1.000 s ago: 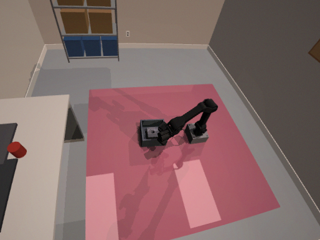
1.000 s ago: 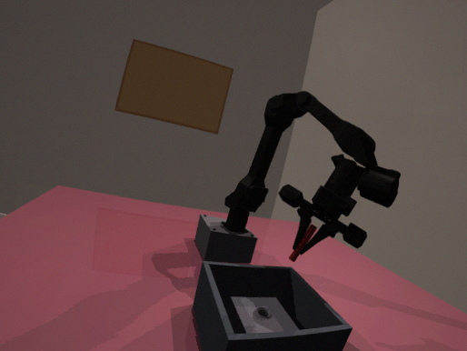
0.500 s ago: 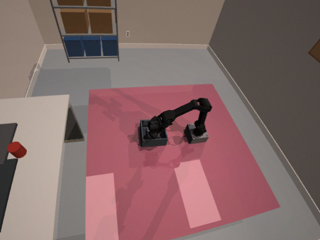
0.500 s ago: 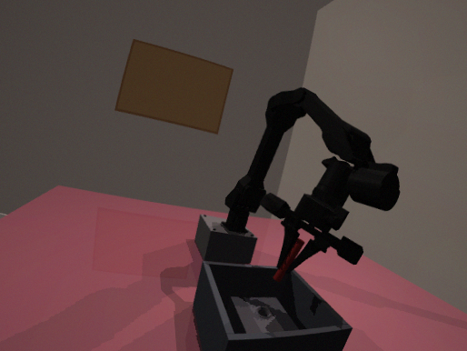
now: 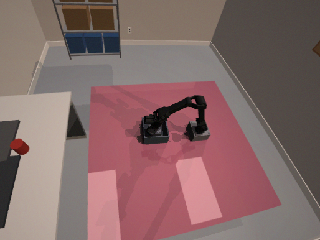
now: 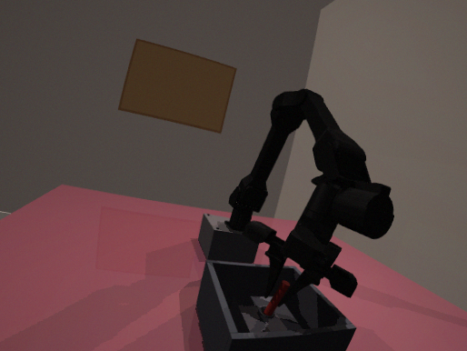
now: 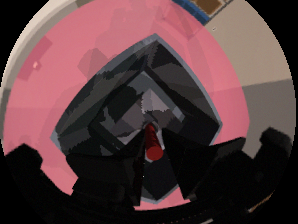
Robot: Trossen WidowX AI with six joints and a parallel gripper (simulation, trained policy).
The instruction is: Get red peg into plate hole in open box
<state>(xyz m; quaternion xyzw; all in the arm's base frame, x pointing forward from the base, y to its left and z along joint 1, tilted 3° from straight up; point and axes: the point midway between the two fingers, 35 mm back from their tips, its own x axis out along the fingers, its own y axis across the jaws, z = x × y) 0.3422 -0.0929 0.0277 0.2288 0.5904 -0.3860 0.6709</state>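
The red peg lies 1 cm below my gripper tip. From my gripper tip the other things lie so: grey plate: 4 cm below; dark box: 6 cm below.
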